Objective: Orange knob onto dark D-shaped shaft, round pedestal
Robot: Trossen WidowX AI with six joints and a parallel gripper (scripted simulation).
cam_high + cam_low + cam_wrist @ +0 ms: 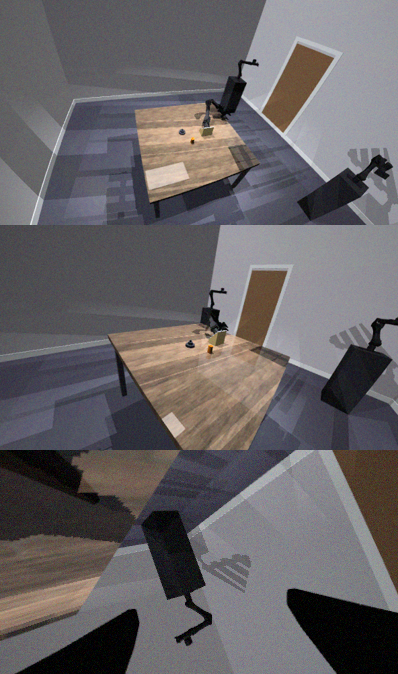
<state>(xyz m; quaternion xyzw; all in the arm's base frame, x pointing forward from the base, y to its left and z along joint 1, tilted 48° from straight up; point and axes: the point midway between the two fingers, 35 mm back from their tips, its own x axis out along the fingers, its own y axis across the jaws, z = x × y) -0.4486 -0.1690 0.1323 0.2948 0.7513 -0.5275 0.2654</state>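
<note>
The orange knob lies 70 cm ahead of my gripper tip, 31 cm to the left of it and 2 cm below it. Round my gripper tip: round pedestal (79 cm ahead, 14 cm to the left, 2 cm below).
</note>
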